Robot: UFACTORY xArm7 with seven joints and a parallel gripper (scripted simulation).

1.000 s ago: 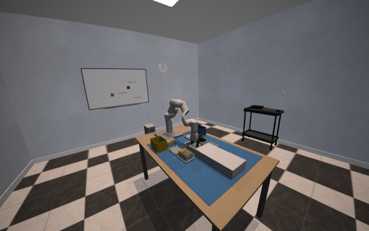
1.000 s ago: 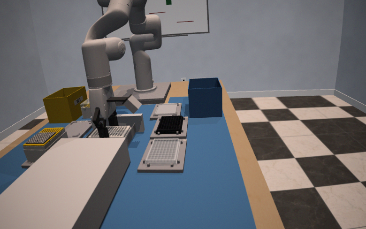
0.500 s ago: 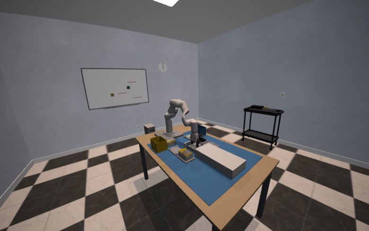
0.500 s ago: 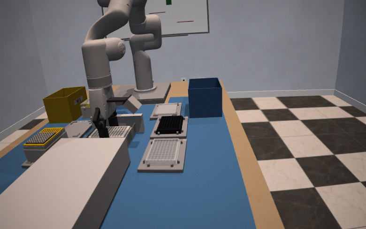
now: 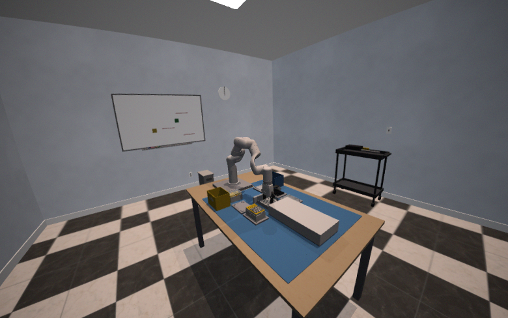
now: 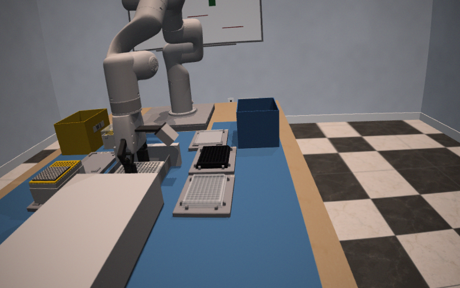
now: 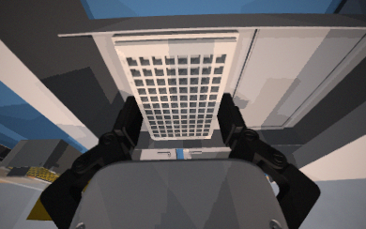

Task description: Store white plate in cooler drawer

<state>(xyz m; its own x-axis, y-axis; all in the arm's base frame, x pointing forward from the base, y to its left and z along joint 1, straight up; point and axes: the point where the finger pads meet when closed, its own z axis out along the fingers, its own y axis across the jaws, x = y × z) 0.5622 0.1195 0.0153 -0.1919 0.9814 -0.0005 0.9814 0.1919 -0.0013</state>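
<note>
Right now my hand is 3 cm short of the drawer, 1 cm to the right of it and 2 cm above it. The rest, counted from my hand: clear plate 4 cm ahead, 20 cm to the left, 2 cm below; black plate 14 cm behind, 17 cm to the left, 2 cm below; white plate 1 cm below.
</note>
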